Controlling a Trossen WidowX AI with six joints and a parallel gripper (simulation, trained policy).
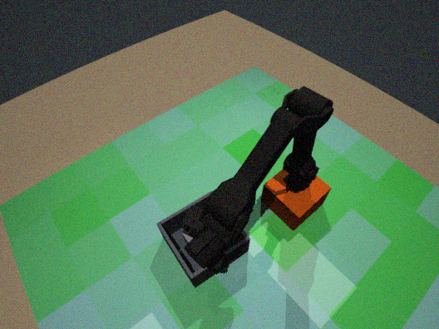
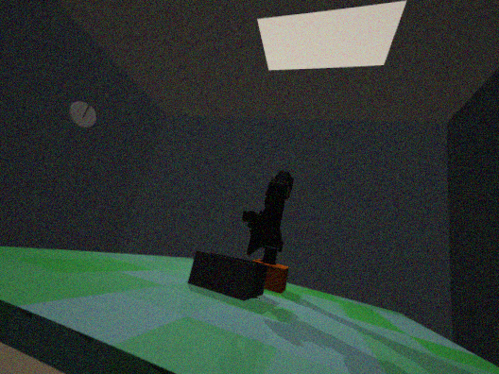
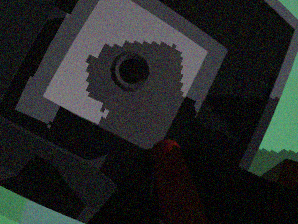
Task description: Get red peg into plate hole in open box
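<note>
My gripper tip is now 20 mm short of the grey plate, 40 mm to the left of it and 80 mm above it. From my gripper tip the other things lie so: dark grey box 20 mm ahead, 40 mm to the right, 100 mm below; then red peg 10 mm to the left, 30 mm above.
</note>
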